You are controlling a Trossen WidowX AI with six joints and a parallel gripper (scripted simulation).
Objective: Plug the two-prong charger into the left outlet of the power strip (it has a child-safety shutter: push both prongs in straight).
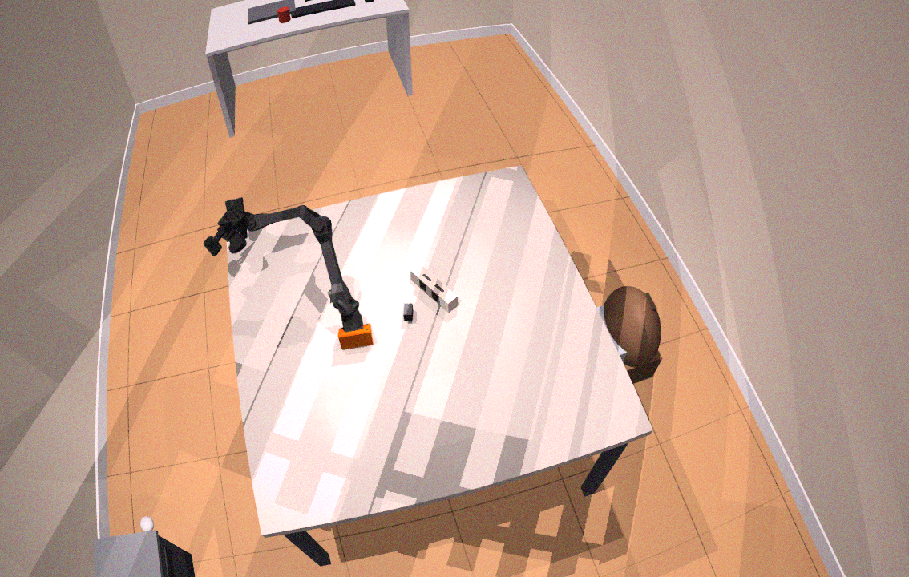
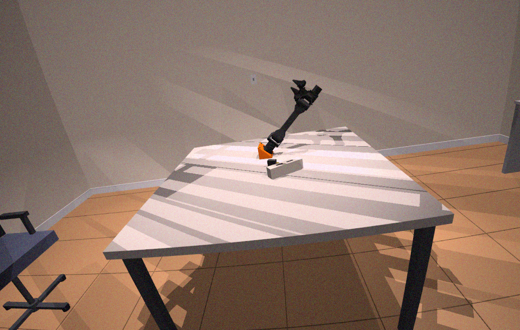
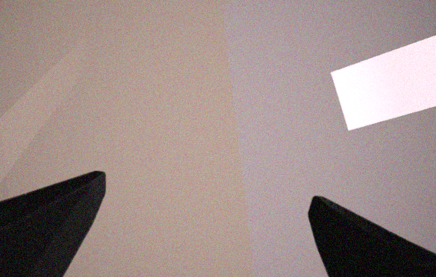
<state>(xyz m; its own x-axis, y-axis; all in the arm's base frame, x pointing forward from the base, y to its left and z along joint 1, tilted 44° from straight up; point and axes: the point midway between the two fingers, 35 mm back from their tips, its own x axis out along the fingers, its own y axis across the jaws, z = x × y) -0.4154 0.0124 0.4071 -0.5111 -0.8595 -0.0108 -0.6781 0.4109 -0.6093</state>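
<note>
The dark grey charger is 59 cm ahead of my gripper tip, 24 cm to the right of it and 39 cm below it.
</note>
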